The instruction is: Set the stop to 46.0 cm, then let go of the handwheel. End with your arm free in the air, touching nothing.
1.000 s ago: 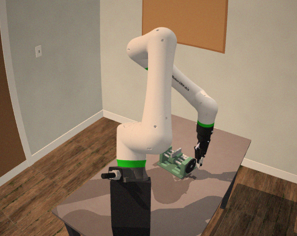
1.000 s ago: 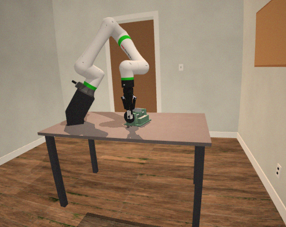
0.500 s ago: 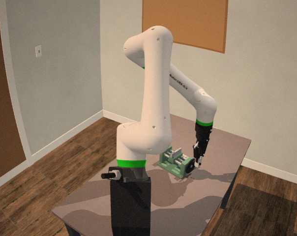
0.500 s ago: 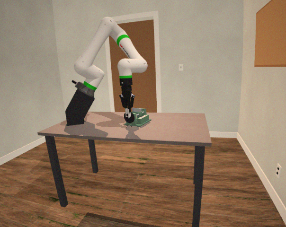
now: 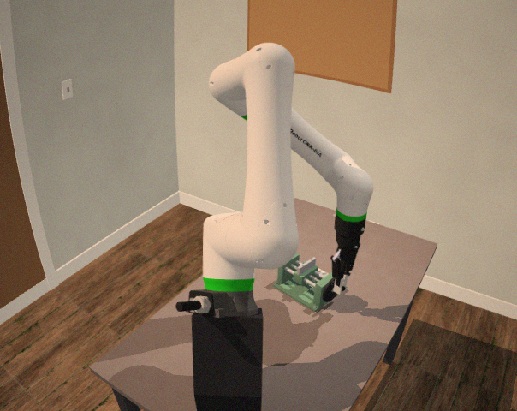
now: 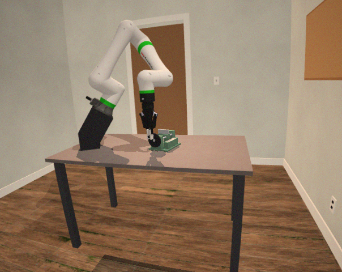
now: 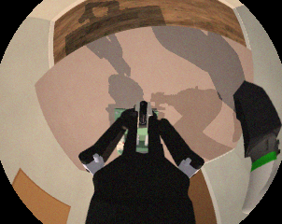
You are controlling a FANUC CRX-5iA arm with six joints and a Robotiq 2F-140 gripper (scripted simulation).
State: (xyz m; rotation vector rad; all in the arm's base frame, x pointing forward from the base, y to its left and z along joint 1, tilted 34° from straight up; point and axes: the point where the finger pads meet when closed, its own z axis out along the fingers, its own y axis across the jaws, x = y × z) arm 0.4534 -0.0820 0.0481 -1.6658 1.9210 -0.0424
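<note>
Now: hand 2 cm to the right of the black handwheel and 2 cm above it. The rest, counted from my hand: green stop fixture 3 cm ahead, 15 cm to the left, 3 cm below.
</note>
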